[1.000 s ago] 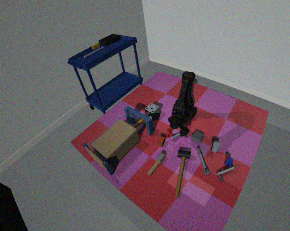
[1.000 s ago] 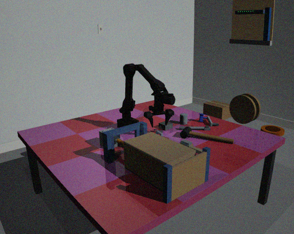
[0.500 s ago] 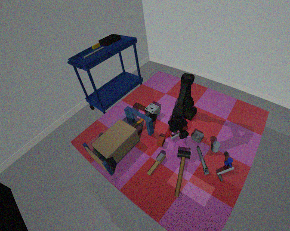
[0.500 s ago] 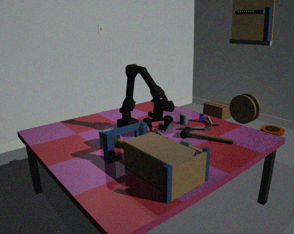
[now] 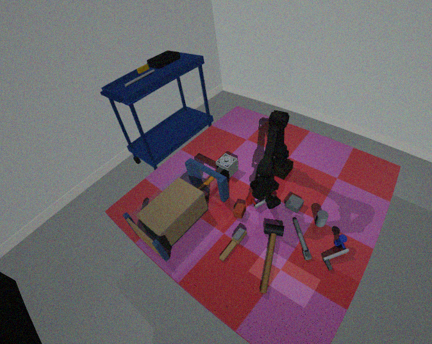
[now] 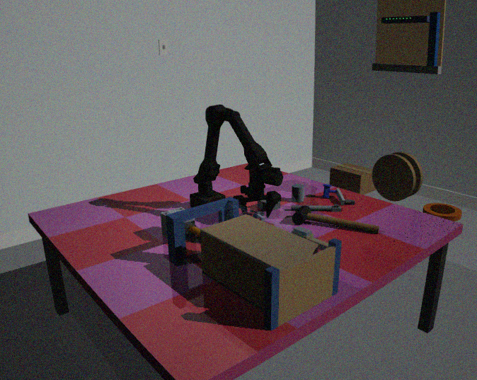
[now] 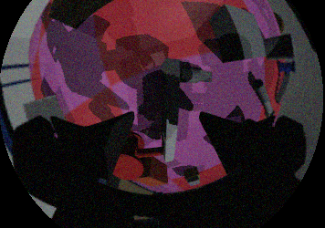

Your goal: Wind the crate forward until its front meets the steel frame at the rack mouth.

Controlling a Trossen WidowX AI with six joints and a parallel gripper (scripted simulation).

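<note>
The red-knobbed winch handle lies 1 cm ahead of my gripper tip, 1 cm to the right of it and 1 cm above it. Round my gripper tip: wood-handled brush 28 cm ahead, 2 cm to the left, 1 cm above; then red knob 3 cm ahead, 5 cm to the right, 2 cm above; then grey block 8 cm behind, 14 cm to the left, 1 cm above.
</note>
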